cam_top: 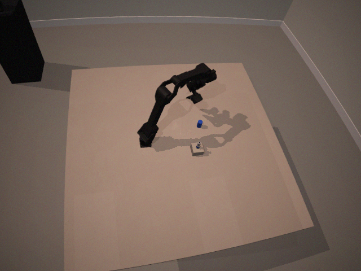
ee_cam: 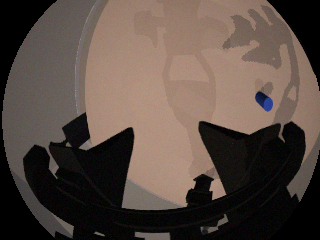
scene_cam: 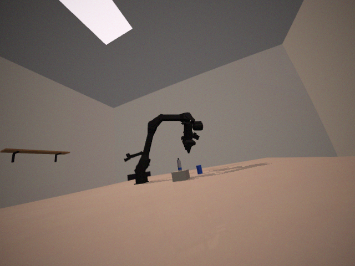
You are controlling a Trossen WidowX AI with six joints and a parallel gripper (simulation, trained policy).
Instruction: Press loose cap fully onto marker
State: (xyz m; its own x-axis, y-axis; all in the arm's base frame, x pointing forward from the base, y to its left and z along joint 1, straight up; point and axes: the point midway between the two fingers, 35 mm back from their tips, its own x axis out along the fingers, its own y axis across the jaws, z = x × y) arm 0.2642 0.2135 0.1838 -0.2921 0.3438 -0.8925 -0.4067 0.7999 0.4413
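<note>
My gripper tip is 9 cm short of the blue cap, 15 cm to the left of it and 13 cm above it. Round my gripper tip: grey holder block: 3 cm ahead, 32 cm to the right, 13 cm below.
</note>
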